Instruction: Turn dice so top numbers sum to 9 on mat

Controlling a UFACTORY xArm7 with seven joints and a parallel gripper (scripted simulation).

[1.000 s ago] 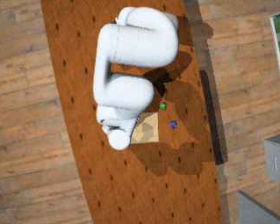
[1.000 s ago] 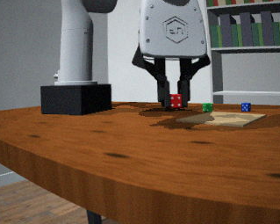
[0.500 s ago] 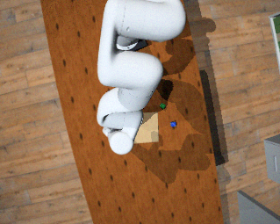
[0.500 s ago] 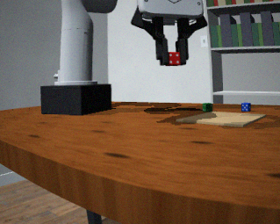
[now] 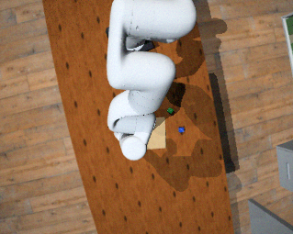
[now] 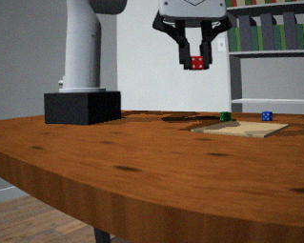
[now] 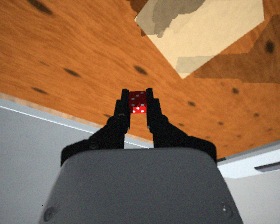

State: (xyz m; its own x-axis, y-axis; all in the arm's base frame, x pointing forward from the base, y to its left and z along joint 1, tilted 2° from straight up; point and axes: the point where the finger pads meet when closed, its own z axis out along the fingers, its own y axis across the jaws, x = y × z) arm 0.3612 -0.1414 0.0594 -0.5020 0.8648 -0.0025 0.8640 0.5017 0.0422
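The tan mat lies 12 cm below my hand, 10 cm to the left of it and 5 cm ahead of it. From my hand the other things lie so: red die: 1 cm below; blue die: 24 cm to the left, 11 cm below, 8 cm ahead; green die: 22 cm to the left, 11 cm below, 1 cm behind.
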